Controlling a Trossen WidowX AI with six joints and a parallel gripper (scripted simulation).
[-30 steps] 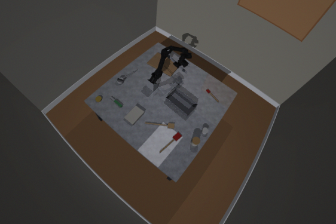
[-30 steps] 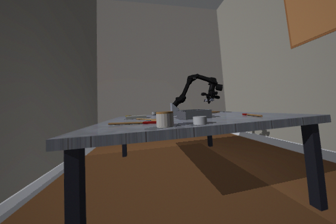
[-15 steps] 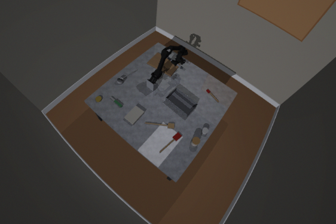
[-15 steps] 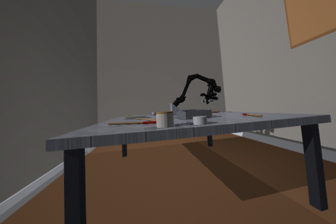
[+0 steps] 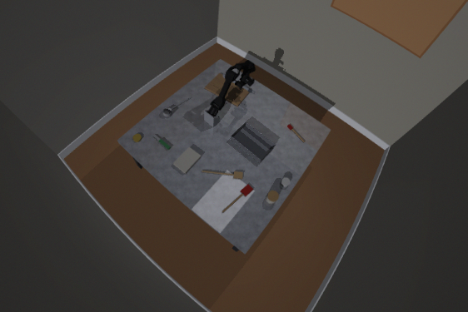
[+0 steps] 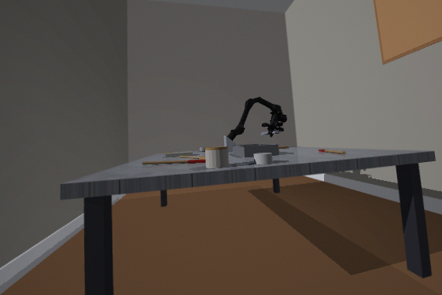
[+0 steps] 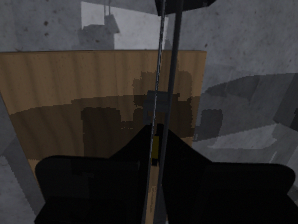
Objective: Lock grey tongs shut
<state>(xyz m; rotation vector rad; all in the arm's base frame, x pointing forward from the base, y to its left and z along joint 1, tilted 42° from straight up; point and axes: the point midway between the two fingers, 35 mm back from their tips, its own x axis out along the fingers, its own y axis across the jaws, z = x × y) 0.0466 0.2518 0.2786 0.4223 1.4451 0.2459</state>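
My gripper tip is 130 mm past the wooden board, 90 mm above it and 20 mm to the right of it. Also, from my gripper tip: green-handled tool 750 mm to the right, 270 mm behind, 100 mm below; then beige block 770 mm to the right, 90 mm below, 10 mm ahead; then roasting tin 360 mm to the right, 340 mm ahead, 70 mm below.
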